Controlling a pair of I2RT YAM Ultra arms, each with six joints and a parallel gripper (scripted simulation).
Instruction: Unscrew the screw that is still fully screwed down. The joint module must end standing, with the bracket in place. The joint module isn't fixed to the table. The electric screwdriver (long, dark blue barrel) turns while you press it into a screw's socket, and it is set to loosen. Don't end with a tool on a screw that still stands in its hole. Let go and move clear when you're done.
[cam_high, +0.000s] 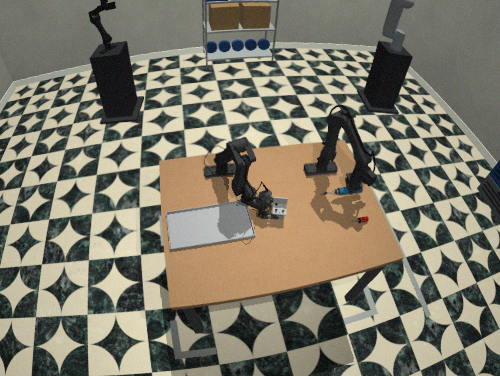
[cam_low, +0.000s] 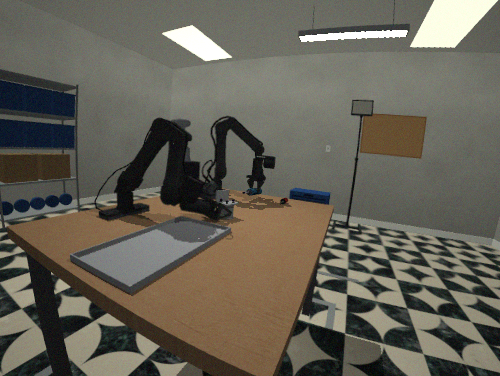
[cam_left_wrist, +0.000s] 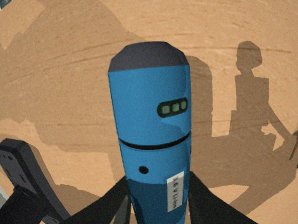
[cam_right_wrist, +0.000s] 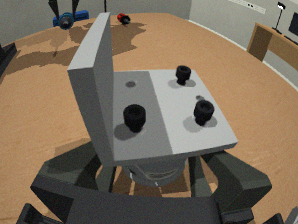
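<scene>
Now: the grey l-shaped bracket 50 mm above my right hand. From my right hand the other things lie so: red-handled screwdriver 60 mm ahead, 450 mm to the left, 10 mm below; screw 90 mm behind, 260 mm to the left, 30 mm above; grey tray 40 mm ahead, 350 mm to the right, 20 mm below.
</scene>
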